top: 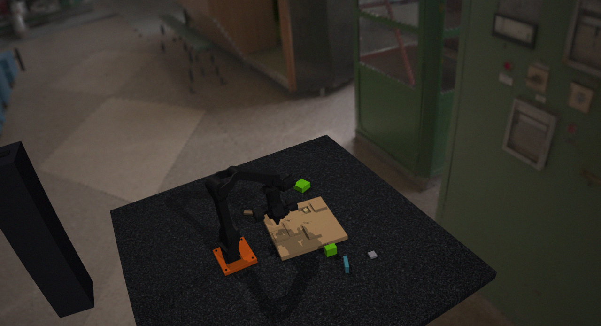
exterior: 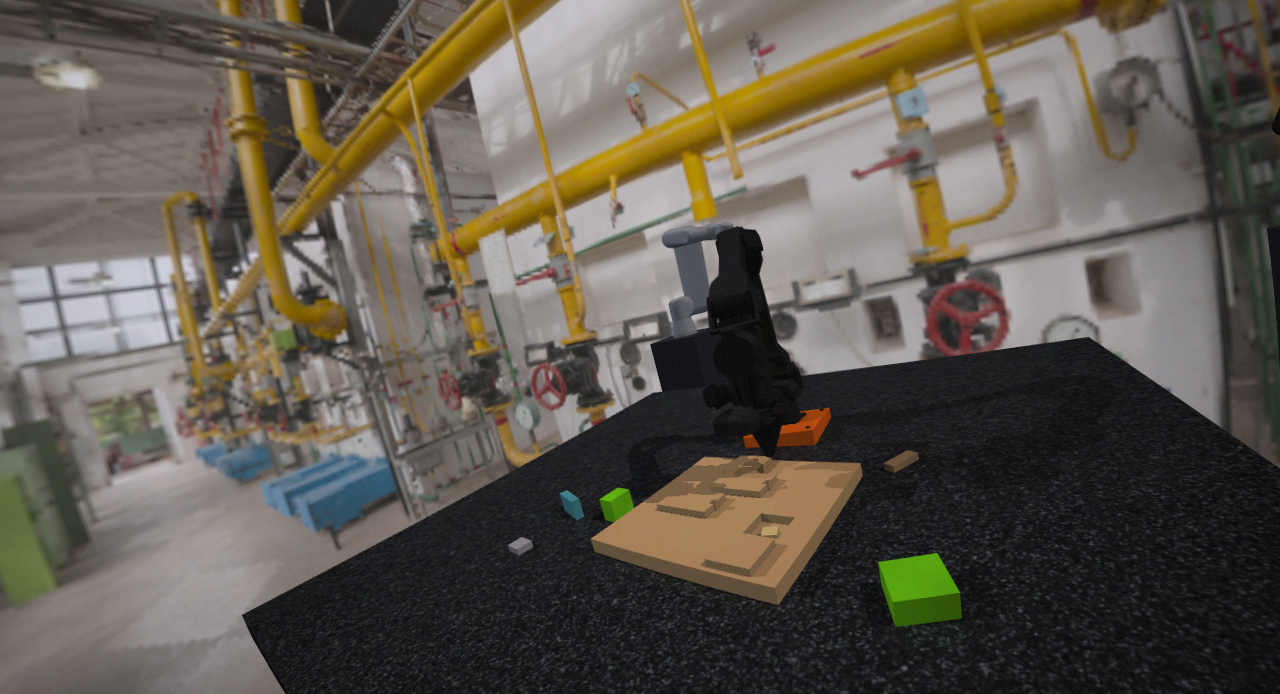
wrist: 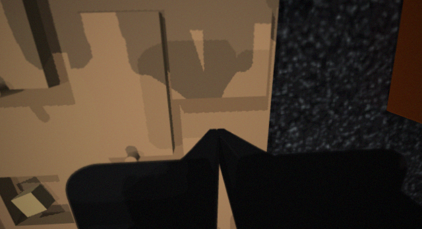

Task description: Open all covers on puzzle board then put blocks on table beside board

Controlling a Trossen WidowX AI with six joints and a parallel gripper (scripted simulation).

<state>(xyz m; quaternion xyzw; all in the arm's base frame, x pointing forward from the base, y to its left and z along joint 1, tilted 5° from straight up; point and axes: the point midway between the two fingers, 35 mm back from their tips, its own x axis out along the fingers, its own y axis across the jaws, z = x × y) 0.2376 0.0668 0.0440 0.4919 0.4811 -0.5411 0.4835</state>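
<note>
My gripper tip is 11 cm short of the tan puzzle board, 1 cm to the left of it and 3 cm above it. The rest, counted from my gripper tip: teal block: 16 cm ahead, 32 cm to the right, 3 cm below; then small green cube: 14 cm ahead, 22 cm to the right, 3 cm below; then large green block: 22 cm ahead, 24 cm to the left, 3 cm below.
</note>
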